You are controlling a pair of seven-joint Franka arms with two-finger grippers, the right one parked.
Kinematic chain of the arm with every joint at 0, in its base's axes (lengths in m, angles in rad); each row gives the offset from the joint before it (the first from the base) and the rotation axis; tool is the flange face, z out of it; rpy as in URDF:
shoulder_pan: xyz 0 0 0.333 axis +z
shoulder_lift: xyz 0 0 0 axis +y
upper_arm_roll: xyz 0 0 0.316 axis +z
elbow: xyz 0.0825 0 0 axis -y
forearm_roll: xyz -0.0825 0 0.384 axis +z
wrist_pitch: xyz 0 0 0 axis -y
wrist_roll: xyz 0.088 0 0 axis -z
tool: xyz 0 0 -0.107 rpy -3.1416 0 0
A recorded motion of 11 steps. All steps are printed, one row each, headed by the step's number.
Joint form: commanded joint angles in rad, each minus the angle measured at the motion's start. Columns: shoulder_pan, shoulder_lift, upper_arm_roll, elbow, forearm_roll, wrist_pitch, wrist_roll.
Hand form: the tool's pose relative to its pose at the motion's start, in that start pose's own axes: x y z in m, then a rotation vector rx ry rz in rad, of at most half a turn. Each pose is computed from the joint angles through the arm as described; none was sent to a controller.
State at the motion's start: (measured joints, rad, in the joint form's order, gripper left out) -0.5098 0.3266 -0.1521 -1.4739 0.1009 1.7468 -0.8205
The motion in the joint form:
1: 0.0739 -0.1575 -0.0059 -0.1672 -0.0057 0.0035 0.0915
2: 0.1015 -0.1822 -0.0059 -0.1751 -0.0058 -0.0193 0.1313
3: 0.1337 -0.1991 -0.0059 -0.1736 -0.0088 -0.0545 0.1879
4: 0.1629 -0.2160 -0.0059 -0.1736 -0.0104 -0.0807 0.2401
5: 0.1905 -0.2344 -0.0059 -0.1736 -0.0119 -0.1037 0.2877
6: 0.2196 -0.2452 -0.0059 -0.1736 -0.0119 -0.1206 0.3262
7: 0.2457 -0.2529 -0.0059 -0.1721 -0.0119 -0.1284 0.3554
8: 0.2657 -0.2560 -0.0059 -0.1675 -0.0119 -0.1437 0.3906
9: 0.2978 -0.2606 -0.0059 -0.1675 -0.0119 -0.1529 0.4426
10: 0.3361 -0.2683 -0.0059 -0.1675 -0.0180 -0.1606 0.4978
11: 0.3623 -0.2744 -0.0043 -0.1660 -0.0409 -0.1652 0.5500
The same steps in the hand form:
1: -0.0086 -0.0593 -0.0156 0.0174 0.0007 0.0283
2: -0.0041 -0.0774 -0.0235 0.0247 -0.0041 0.0394
3: 0.0022 -0.0971 -0.0300 0.0349 -0.0209 0.0618
4: 0.0073 -0.1149 -0.0366 0.0406 -0.0314 0.0833
5: 0.0112 -0.1319 -0.0443 0.0434 -0.0381 0.1016
6: 0.0169 -0.1485 -0.0480 0.0468 -0.0460 0.1102
7: 0.0228 -0.1627 -0.0515 0.0459 -0.0474 0.1126
8: 0.0269 -0.1738 -0.0534 0.0486 -0.0566 0.1271
9: 0.0341 -0.1908 -0.0541 0.0488 -0.0647 0.1467
10: 0.0413 -0.2109 -0.0564 0.0411 -0.0717 0.1627
11: 0.0453 -0.2238 -0.0591 0.0167 -0.0803 0.1854

